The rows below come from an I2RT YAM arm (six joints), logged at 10 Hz.
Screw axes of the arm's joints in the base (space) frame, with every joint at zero. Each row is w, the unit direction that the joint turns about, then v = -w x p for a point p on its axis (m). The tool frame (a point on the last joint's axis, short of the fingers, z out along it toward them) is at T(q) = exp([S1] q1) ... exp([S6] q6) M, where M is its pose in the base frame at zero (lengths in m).
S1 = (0, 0, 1, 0, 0, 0)
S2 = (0, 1, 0, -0.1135, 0, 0.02)
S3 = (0, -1, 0, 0.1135, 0, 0.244)
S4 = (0, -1, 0, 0.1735, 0, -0.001)
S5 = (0, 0, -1, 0, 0.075, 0)
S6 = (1, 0, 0, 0, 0.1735, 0)
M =
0 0 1 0.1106
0 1 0 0
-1 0 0 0.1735
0 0 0 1
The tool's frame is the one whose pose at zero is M.
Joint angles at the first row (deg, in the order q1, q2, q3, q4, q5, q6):
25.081 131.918 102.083 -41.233 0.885 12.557
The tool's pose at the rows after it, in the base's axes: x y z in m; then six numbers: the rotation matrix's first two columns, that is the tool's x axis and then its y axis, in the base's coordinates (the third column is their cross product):
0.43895 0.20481 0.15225 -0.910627 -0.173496 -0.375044 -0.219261 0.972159 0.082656
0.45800 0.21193 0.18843 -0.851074 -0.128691 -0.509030 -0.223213 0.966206 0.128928
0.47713 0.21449 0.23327 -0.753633 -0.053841 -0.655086 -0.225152 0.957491 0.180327
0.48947 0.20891 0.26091 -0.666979 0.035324 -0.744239 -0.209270 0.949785 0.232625
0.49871 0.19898 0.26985 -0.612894 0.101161 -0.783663 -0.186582 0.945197 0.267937
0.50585 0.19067 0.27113 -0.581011 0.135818 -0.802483 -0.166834 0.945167 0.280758
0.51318 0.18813 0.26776 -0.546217 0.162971 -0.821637 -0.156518 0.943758 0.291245
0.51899 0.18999 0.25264 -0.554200 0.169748 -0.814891 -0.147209 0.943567 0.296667
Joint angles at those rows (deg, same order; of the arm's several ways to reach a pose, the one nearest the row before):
25.037 131.940 105.253 -40.730 0.317 13.190
24.818 131.940 111.767 -38.152 -0.186 13.912
24.184 131.941 119.046 -34.305 -0.317 15.048
23.092 131.569 122.018 -29.212 -0.317 17.103
21.736 131.437 122.191 -24.840 -0.230 18.720
20.665 131.765 122.193 -22.197 0.185 19.398
20.185 132.748 122.191 -18.786 0.798 19.966
20.164 134.628 122.193 -17.432 0.886 20.513

